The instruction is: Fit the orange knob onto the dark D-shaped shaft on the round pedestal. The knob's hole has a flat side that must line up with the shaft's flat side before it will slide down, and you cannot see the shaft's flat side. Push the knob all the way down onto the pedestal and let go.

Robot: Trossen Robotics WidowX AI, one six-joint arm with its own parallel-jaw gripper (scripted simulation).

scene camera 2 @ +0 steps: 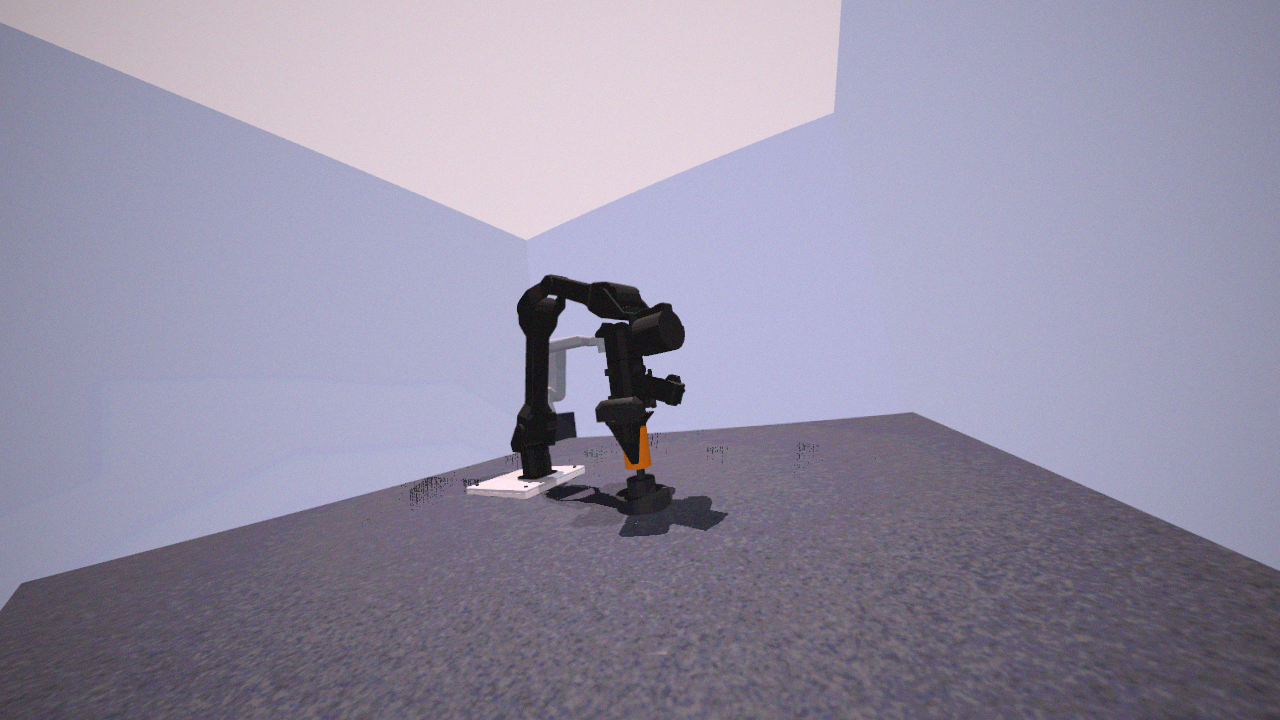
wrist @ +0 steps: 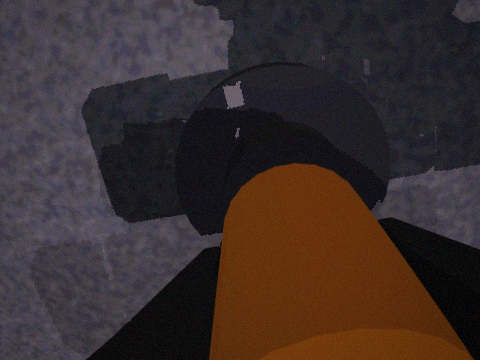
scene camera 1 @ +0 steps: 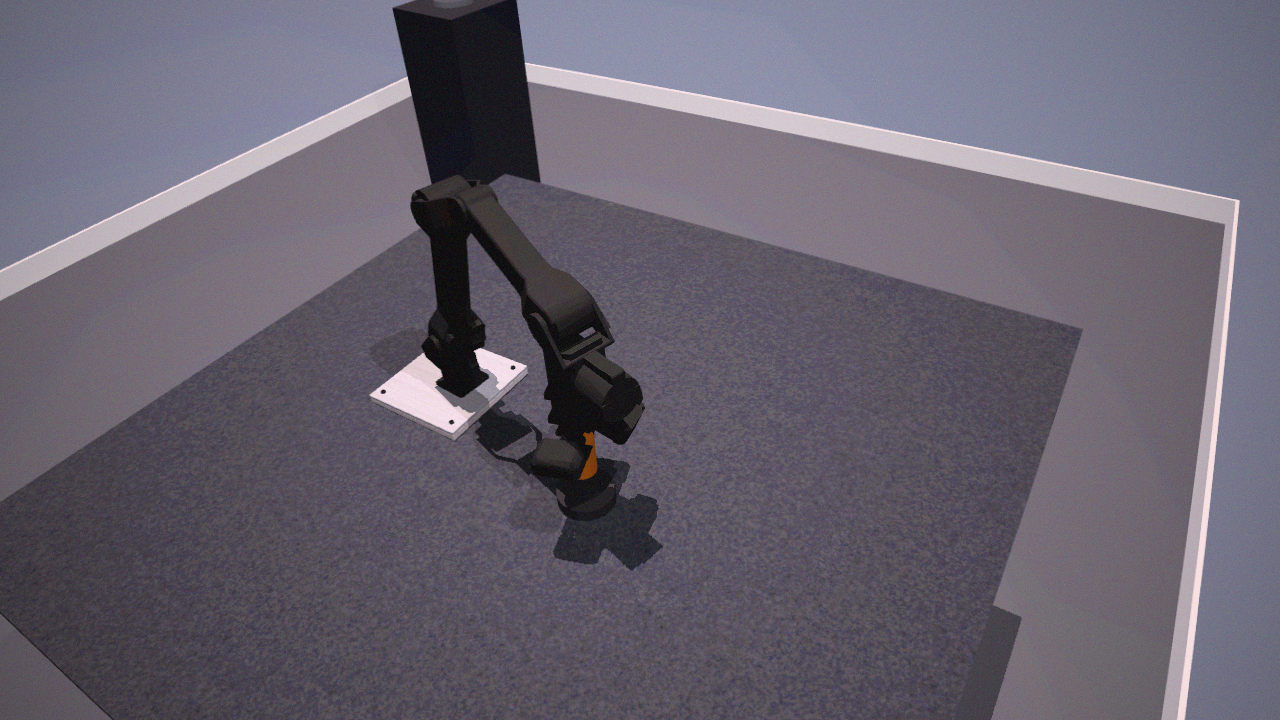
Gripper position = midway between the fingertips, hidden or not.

In view: the gripper (scene camera 1: pixel 581 464) and a dark round pedestal (scene camera 1: pixel 586 500).
The gripper is seen too in scene camera 2 (scene camera 2: pixel 637 460) and in the wrist view (wrist: pixel 299 248). The dark round pedestal also shows in scene camera 2 (scene camera 2: pixel 643 496) and in the wrist view (wrist: pixel 277 113).
